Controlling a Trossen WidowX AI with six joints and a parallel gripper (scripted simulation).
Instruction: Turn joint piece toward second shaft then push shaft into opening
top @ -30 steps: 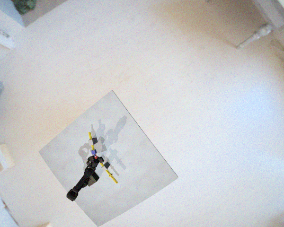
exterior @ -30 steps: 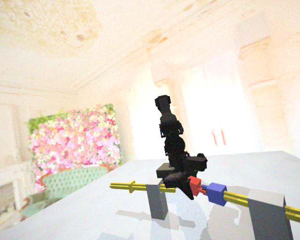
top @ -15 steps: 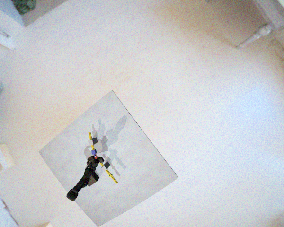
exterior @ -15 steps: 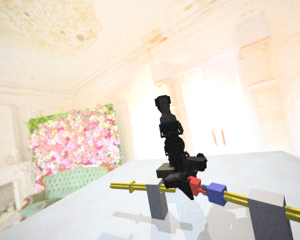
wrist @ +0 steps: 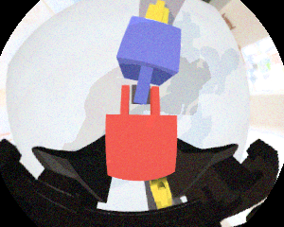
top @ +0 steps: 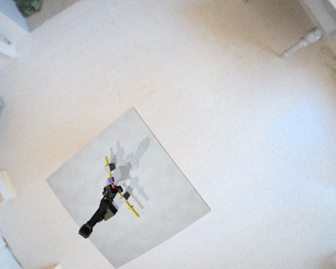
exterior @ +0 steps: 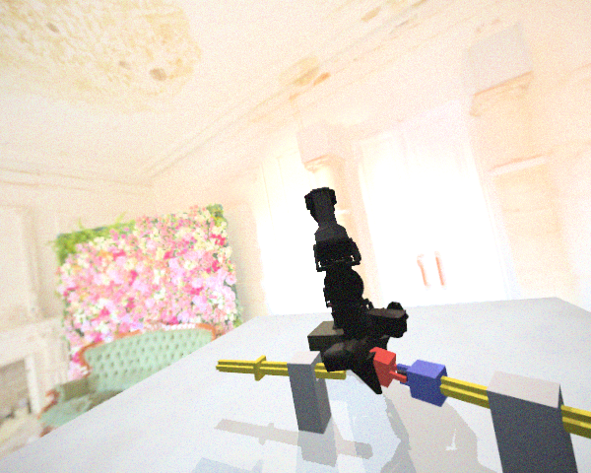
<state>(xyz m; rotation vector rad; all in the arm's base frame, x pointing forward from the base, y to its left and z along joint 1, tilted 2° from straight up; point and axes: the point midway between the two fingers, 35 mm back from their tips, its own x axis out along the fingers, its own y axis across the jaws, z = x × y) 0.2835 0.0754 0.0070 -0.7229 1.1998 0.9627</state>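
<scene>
Now: the red square joint piece 40 mm above my gripper tip and 10 mm to the left of it.
</scene>
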